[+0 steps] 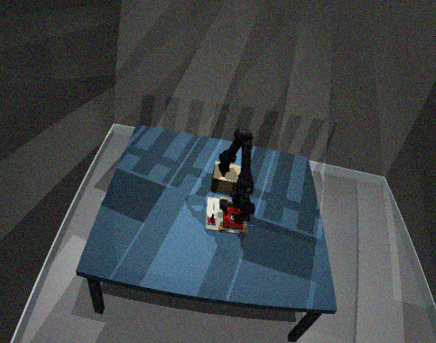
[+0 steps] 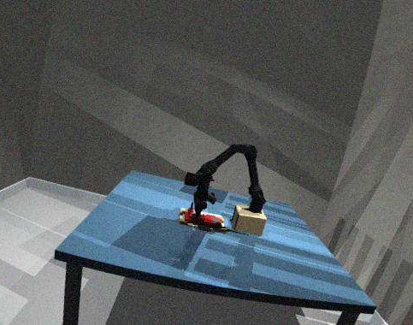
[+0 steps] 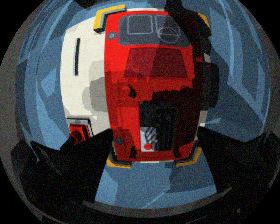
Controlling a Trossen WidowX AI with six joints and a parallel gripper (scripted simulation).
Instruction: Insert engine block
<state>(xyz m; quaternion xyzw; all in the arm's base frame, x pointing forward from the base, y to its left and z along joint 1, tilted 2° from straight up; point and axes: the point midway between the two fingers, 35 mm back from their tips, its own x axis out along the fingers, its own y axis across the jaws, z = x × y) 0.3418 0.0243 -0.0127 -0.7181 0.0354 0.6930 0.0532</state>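
Now: the engine block 1 cm to the left of my gripper tip and 2 cm below it.
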